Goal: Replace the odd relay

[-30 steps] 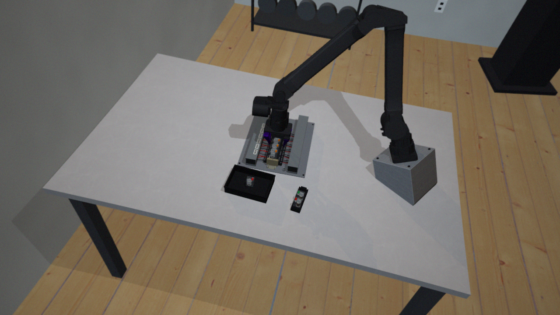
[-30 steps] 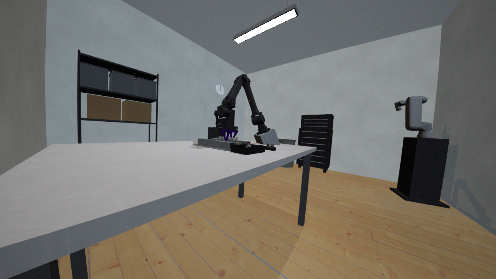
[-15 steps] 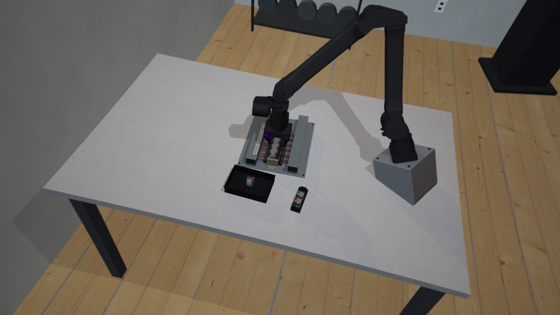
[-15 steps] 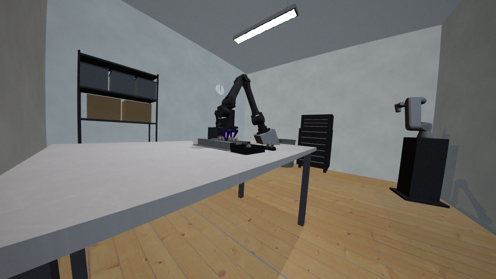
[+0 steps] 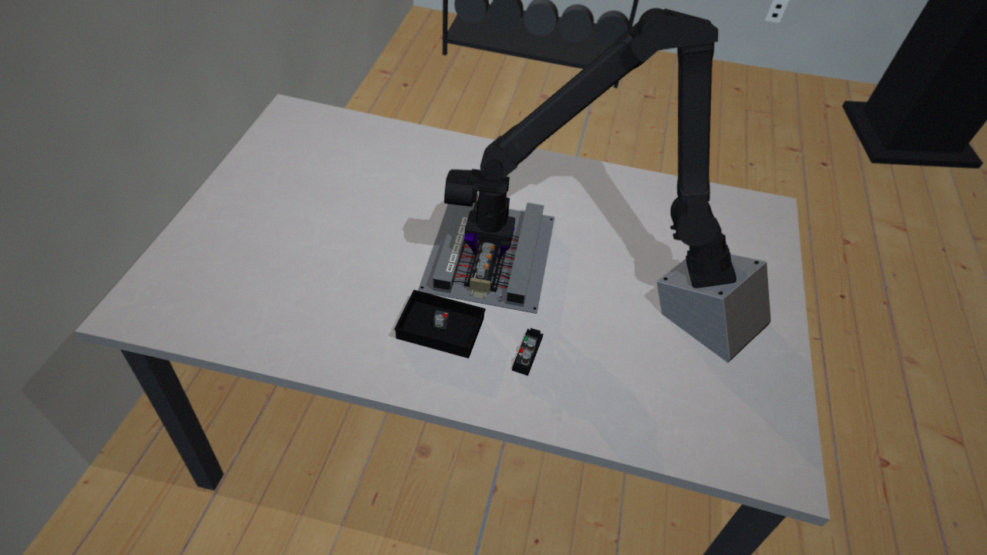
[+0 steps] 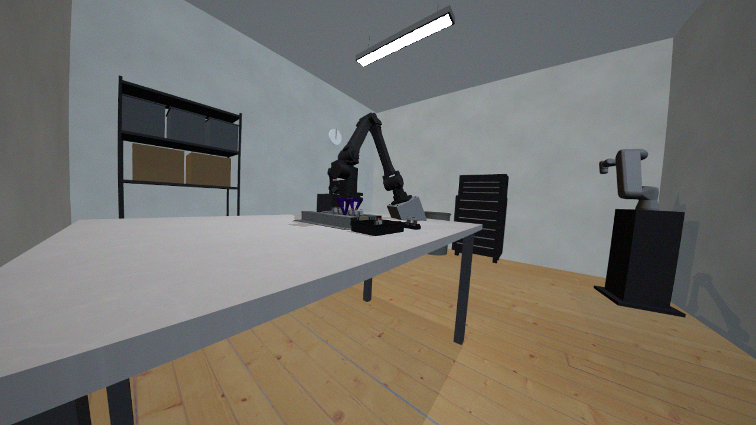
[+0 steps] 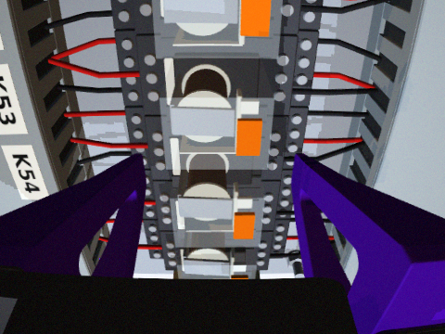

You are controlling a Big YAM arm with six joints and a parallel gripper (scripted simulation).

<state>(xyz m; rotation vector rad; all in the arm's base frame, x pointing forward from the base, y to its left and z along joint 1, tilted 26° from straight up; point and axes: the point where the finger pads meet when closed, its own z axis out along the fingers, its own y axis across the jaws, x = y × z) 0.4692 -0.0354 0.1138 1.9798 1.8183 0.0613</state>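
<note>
My hand is 10 mm past the grey panel, 50 mm to the left of it and 50 mm above it.
</note>
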